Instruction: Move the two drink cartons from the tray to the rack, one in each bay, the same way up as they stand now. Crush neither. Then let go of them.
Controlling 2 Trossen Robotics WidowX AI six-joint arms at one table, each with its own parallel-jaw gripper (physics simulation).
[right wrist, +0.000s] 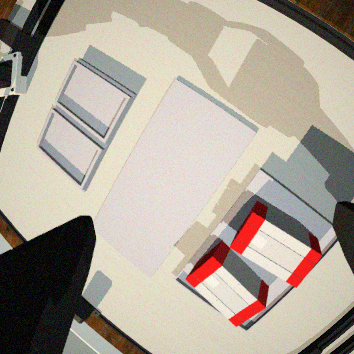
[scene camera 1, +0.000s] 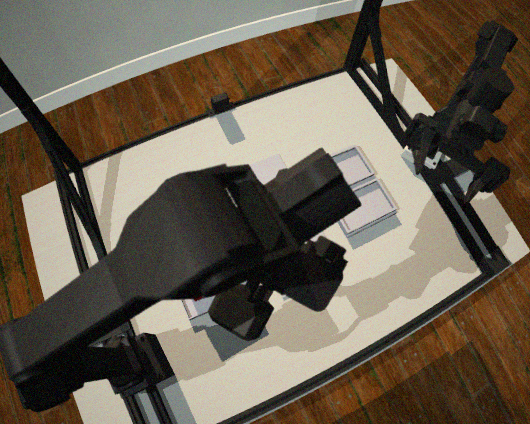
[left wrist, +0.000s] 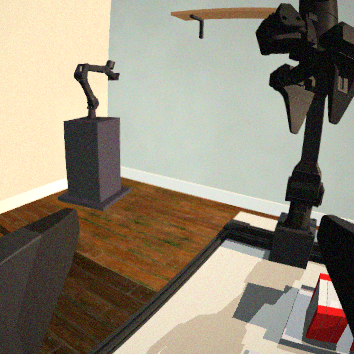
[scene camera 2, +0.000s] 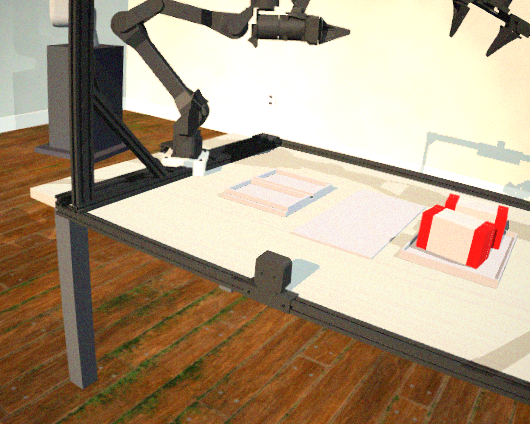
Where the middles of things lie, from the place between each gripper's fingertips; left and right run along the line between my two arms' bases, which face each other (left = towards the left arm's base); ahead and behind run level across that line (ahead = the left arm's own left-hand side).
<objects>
Right now the pale mat (scene camera 2: 364, 223) is 200 mm behind my left hand, 130 mm to the right of it and 360 mm below it. From my left hand the other things lie so: grey tray (scene camera 2: 489, 273): 240 mm behind, 330 mm to the right, 350 mm below.
The grey tray lies 180 mm behind my right hand, 60 mm to the right of it and 360 mm below it. Round my right hand: pale mat: 130 mm behind, 140 mm to the left, 360 mm below.
</objects>
